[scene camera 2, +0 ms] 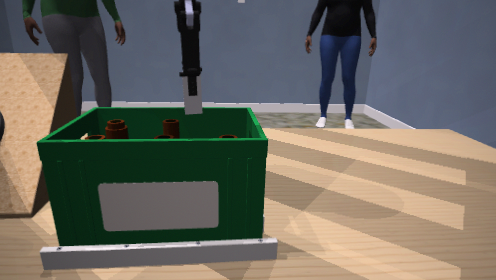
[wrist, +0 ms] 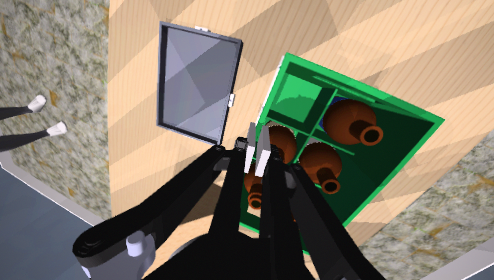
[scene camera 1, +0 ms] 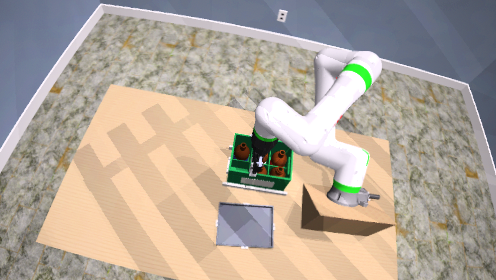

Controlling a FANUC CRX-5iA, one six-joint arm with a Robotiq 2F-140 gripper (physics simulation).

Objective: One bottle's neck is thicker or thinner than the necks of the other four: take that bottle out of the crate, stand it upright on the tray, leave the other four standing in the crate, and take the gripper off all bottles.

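Frame: origin at the arm's base, x back, y right, z up, level; centimetres.
Seen in the pictures: gripper, fingertip midpoint: [scene camera 2: 193, 111] [wrist: 256, 133] [scene camera 1: 252, 173]; arm's base, link origin: [scene camera 1: 342, 199].
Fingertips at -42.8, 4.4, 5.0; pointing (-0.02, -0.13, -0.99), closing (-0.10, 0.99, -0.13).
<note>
Offsets run from my fingertips to a thing's middle, as dx, dy, dz. "spot": to the spot under its first point.
The green crate @[+3.6, +8.8, -8.0] [scene camera 1: 231, 176] [scene camera 2: 245, 195] [wrist: 288, 56] holds five brown bottles, all standing. One front-row end bottle @[+12.2, +4.4, -8.2] [scene camera 2: 116, 131] [wrist: 254, 189] shows a stepped neck; the front middle bottle @[+3.5, +4.3, -8.2] [scene camera 2: 171, 128] [wrist: 283, 142] shows a straight one in scene camera 2. Another bottle @[-5.3, +13.4, -8.2] [scene camera 1: 242, 151] [wrist: 345, 120] stands in the back left, and one @[+3.5, +13.1, -8.2] [wrist: 320, 159] in the back middle. My gripper [scene camera 1: 253, 171] [scene camera 2: 193, 112] [wrist: 256, 133] is shut over the crate's front row, above the neck tops and beside the front middle neck; no bottle shows between its pads. The grey tray @[spot: +1.0, -18.8, -16.2] [scene camera 1: 245, 225] [wrist: 200, 75] carries no bottle.
The tray lies in front of the crate. A brown block [scene camera 1: 350, 225] [scene camera 2: 30, 125] bears the arm's base to the right of the crate in scene camera 1. White rails [scene camera 1: 255, 189] [scene camera 2: 160, 254] lie along the crate's foot. Two people stand beyond the table.
</note>
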